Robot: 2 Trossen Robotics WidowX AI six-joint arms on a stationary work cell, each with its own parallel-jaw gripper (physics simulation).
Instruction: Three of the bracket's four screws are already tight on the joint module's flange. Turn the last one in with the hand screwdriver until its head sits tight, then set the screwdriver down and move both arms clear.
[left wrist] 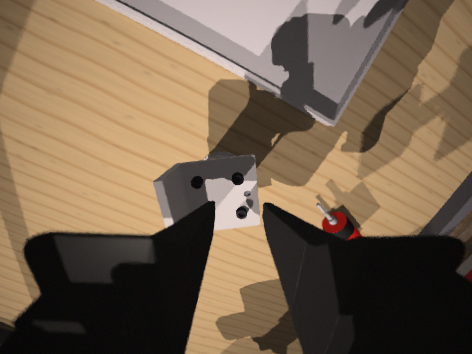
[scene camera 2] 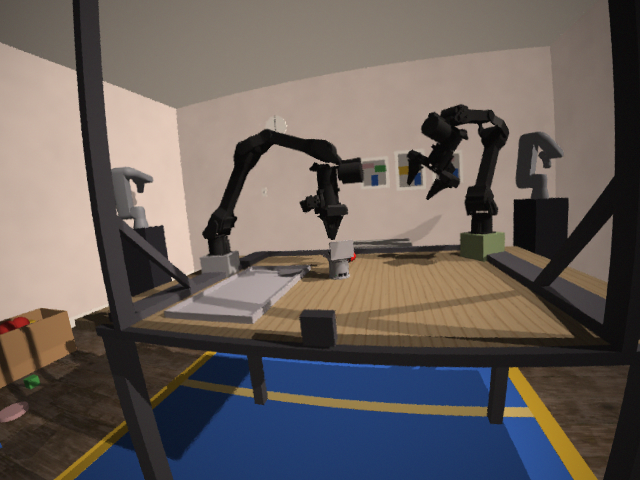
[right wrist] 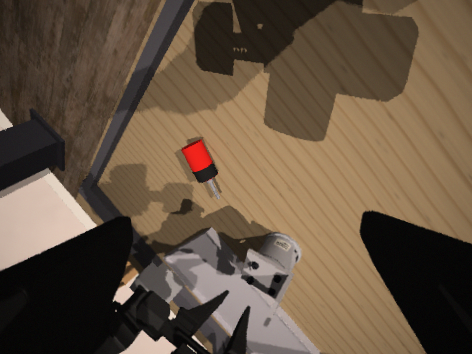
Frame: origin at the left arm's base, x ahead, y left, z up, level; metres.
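Seen in the pictures: left gripper, fingertip midpoint: (left wrist: 239, 208) (scene camera 2: 331, 239) (right wrist: 238, 299); right gripper, fingertip midpoint: (scene camera 2: 417, 191) (right wrist: 248, 225); left arm's base, origin of the base link: (scene camera 2: 219, 254); right arm's base, origin of the base link: (scene camera 2: 482, 232).
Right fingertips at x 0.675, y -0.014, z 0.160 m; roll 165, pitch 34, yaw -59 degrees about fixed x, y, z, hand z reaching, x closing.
Pixels of each thing's top centre, then the offset from my right fingertips to it.
- grey joint module, middle of its top: (right wrist: 265, 276) (scene camera 2: 337, 255) dy -0.093, dx -0.263, dz -0.169 m
- screwdriver, middle of its top: (right wrist: 198, 177) (left wrist: 345, 233) dy +0.077, dx -0.241, dz -0.198 m
- shallow grey tray, middle of its top: (right wrist: 245, 319) (scene camera 2: 251, 283) dy -0.175, dx -0.502, dz -0.217 m
- dark block, middle of its top: (scene camera 2: 317, 312) dy -0.490, dx -0.291, dz -0.175 m
The grey joint module (scene camera 2: 339, 269) (right wrist: 284, 248) stands upright on the table with the pale bracket (scene camera 2: 341, 250) (left wrist: 224, 192) (right wrist: 265, 272) on top. Several dark screw heads show on the bracket in the right wrist view; three show in the left wrist view. How deep each sits is unclear. The screwdriver (scene camera 2: 353, 256) (left wrist: 334, 223) (right wrist: 199, 156), red with a black band, lies on the table beyond the module. My left gripper (scene camera 2: 332, 236) (left wrist: 239, 208) (right wrist: 238, 299) points down above the bracket, partly open and empty. My right gripper (scene camera 2: 419, 190) (right wrist: 248, 225) is wide open and empty, high above the table.
A shallow grey tray (scene camera 2: 258, 313) (left wrist: 334, 121) lies at the left of the table in the scene view, close to the module. A dark block (scene camera 2: 318, 328) sits at the front edge. Dark frame posts and rails surround the table.
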